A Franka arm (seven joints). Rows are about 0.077 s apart.
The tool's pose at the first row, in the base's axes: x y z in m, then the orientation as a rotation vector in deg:
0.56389 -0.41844 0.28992 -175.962 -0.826 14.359
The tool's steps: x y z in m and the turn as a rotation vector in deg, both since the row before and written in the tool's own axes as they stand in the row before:
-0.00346 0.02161 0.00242 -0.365 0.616 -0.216
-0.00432 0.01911 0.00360 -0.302 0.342 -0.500
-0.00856 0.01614 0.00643 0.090 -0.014 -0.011
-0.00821 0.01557 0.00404 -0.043 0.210 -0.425
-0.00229 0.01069 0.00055 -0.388 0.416 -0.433
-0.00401 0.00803 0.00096 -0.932 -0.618 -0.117
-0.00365 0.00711 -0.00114 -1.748 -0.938 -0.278
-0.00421 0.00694 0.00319 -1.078 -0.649 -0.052
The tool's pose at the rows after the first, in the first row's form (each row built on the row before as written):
0.56018 -0.43992 0.28678 -176.378 -1.177 13.425
0.55554 -0.45888 0.28283 -176.672 -1.970 12.893
0.54644 -0.47491 0.27689 -176.580 -1.976 12.909
0.53802 -0.49047 0.27327 -176.606 -2.628 12.568
0.53595 -0.50119 0.27248 -176.990 -3.328 11.923
0.53213 -0.50933 0.27168 -177.851 -3.646 12.911
0.52896 -0.51662 0.27311 179.270 4.332 -14.425
0.52463 -0.52377 0.27062 178.102 4.521 -15.307

